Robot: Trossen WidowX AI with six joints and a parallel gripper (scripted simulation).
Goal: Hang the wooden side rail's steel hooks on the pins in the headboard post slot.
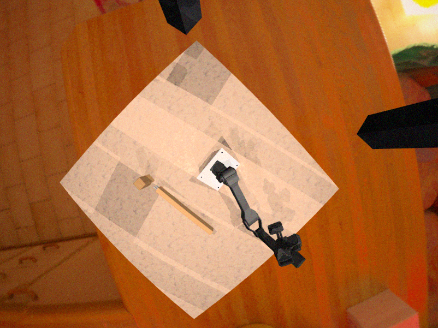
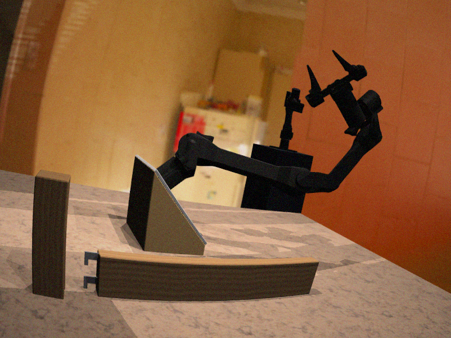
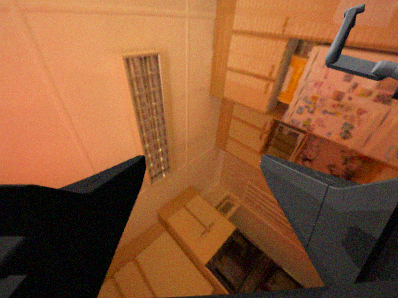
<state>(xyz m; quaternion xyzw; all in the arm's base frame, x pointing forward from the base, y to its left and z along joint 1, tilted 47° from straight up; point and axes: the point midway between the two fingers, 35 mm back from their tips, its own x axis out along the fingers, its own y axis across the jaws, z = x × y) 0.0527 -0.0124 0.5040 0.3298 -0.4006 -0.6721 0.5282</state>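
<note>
Now: gripper tip 250 mm short of the headboard post, 610 mm to the left of it and 420 mm above it.
</note>
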